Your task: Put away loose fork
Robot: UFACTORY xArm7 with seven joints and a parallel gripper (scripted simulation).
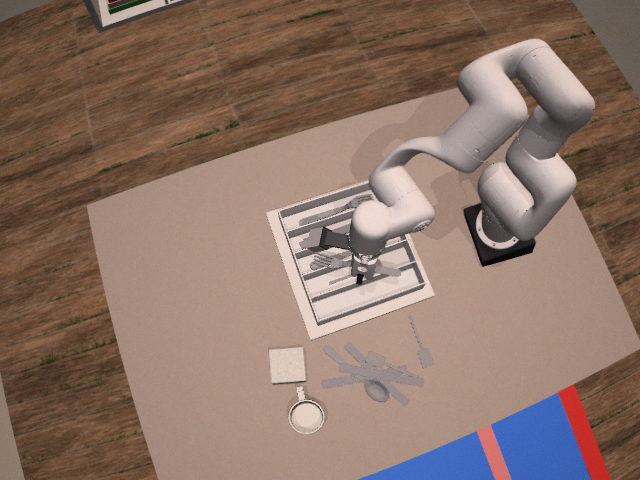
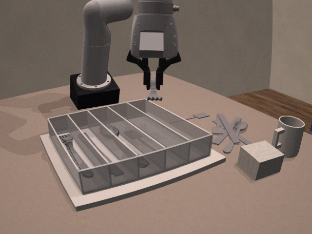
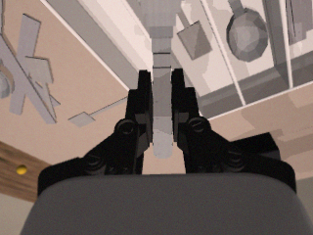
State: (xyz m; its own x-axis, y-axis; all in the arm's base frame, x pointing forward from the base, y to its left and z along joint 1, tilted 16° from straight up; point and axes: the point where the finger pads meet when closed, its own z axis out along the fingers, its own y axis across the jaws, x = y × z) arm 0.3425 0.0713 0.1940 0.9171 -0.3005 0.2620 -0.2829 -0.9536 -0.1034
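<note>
Right now my hand is 11 cm above the tray and 8 cm to the left of it. Also, from my hand: mug: 31 cm to the left, 17 cm ahead, 13 cm below; then block: 19 cm to the left, 19 cm ahead, 14 cm below.
</note>
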